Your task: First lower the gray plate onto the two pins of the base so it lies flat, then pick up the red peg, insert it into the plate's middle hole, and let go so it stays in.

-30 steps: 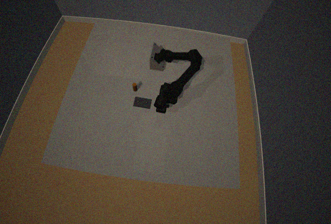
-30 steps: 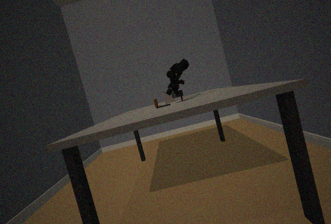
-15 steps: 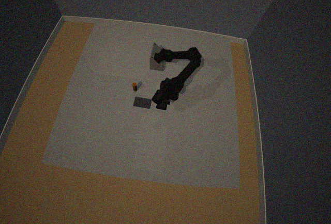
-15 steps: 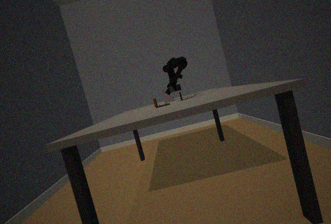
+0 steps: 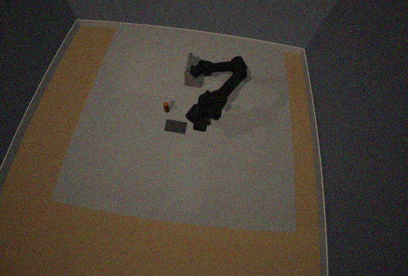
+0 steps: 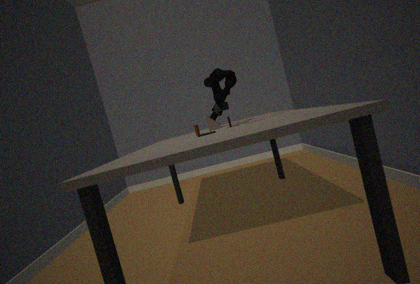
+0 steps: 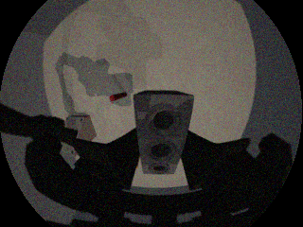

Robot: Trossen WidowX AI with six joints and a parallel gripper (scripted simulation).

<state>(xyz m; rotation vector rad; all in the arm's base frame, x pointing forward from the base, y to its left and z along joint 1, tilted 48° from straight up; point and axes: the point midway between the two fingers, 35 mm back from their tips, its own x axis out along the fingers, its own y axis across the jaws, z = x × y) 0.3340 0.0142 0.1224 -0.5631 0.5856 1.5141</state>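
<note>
Right now my gripper tip is 10 mm short of the dark base, 140 mm to the left of it and 130 mm above it. Round my gripper tip: gray plate (30 mm above); then red peg (100 mm behind, 30 mm to the left, 100 mm below); then orange cylinder (80 mm behind, 220 mm to the right, 100 mm below).
</note>
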